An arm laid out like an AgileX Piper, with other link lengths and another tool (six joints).
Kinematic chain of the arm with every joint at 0, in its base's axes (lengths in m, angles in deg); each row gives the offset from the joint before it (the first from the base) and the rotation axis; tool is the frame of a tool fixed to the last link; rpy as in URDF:
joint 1: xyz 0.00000 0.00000 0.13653 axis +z
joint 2: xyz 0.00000 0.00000 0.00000 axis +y
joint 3: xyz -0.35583 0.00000 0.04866 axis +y
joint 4: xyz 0.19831 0.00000 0.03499 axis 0.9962 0 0.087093
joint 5: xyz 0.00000 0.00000 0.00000 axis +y
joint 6: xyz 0.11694 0.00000 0.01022 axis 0.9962 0 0.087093
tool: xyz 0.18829 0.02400 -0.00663 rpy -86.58 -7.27 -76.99
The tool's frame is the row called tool.
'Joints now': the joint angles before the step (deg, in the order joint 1, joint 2, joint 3, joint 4, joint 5, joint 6). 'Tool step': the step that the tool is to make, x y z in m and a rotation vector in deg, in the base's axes. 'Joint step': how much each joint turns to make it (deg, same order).
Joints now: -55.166 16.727 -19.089 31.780 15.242 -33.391
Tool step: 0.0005 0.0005 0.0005 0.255 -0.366 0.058
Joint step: 0.007 -0.016 -0.008 0.381 0.017 0.071
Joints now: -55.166 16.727 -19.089 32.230 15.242 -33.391
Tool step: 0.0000 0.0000 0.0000 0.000 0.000 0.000
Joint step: 0.000 0.000 0.000 0.000 0.000 0.000
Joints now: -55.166 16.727 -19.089 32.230 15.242 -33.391
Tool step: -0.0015 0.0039 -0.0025 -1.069 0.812 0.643
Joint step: 0.485 -1.145 0.146 -1.341 0.677 0.099
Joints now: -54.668 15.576 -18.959 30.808 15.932 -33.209
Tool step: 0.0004 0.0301 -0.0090 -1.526 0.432 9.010
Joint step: 10.369 -4.442 0.358 -9.329 2.399 8.144
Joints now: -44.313 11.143 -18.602 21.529 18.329 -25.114
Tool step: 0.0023 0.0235 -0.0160 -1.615 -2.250 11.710
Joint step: 15.677 -3.775 6.108 -8.882 -6.033 8.431
